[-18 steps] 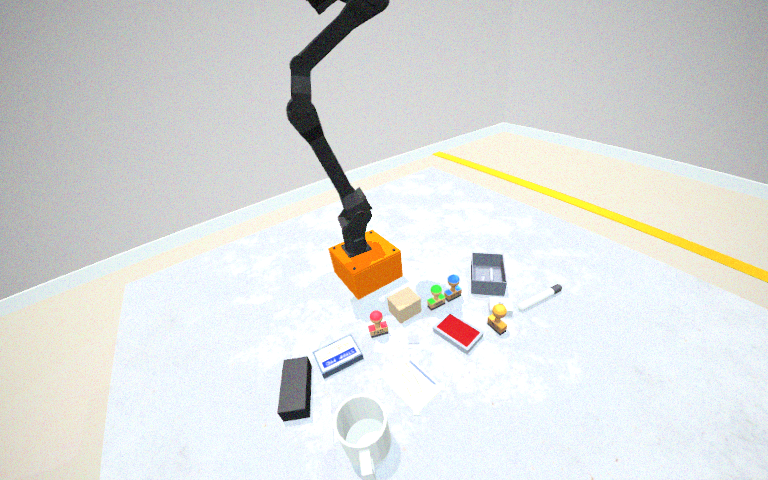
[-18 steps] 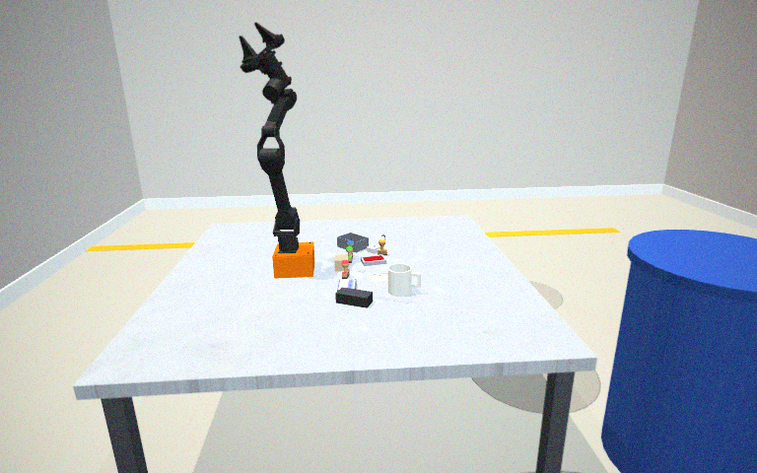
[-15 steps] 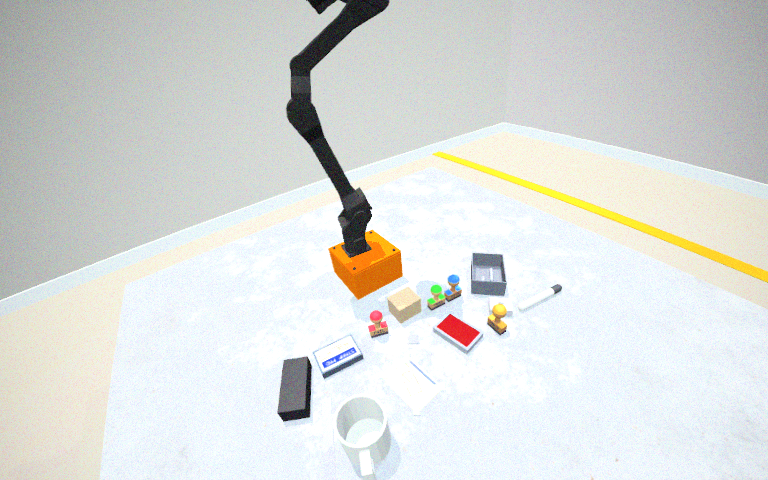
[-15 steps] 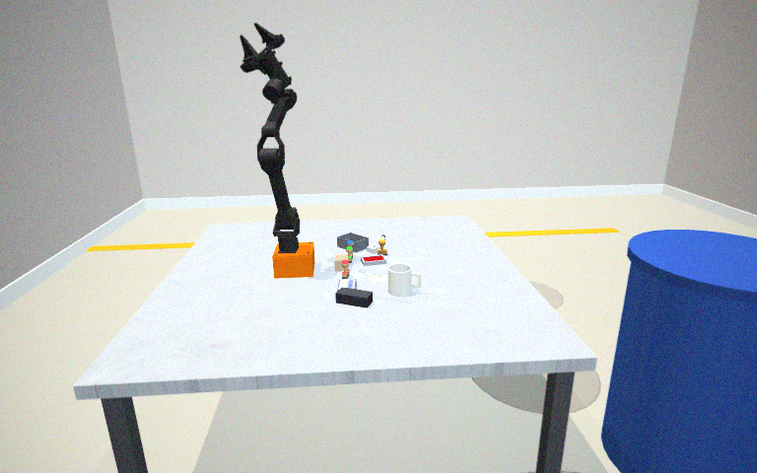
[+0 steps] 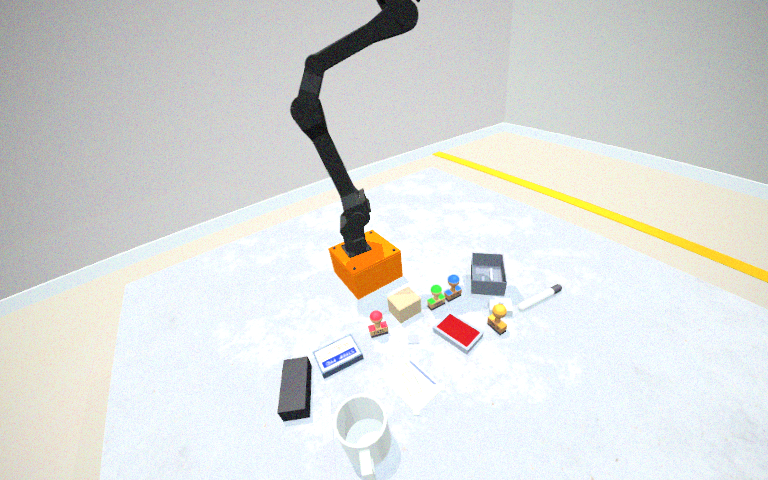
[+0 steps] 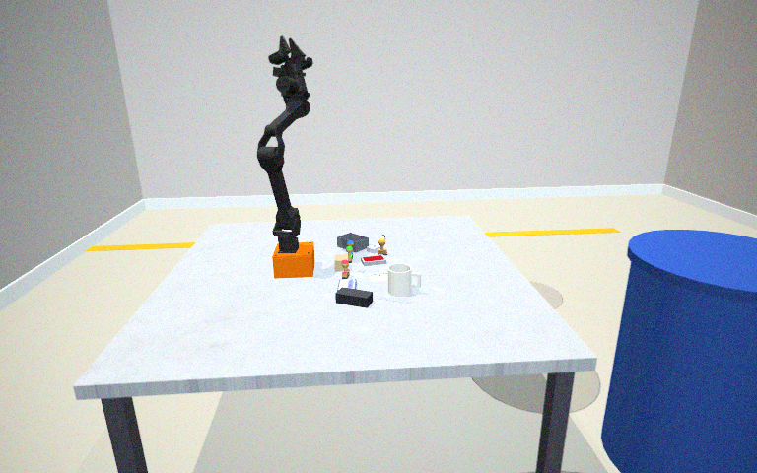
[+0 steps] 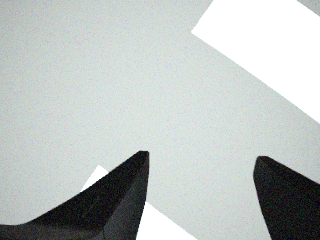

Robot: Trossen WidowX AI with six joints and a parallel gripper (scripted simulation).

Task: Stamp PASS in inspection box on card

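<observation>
My gripper tip is now 81 cm above the green-knobbed stamp, 22 cm short of it and 11 cm to the left of it. Also, from my gripper tip: blue-knobbed stamp (81 cm below, 22 cm ahead, 6 cm to the right); then grey tray (81 cm below, 22 cm ahead, 5 cm to the left); then cardboard box (80 cm below, 19 cm ahead, 18 cm to the right).
</observation>
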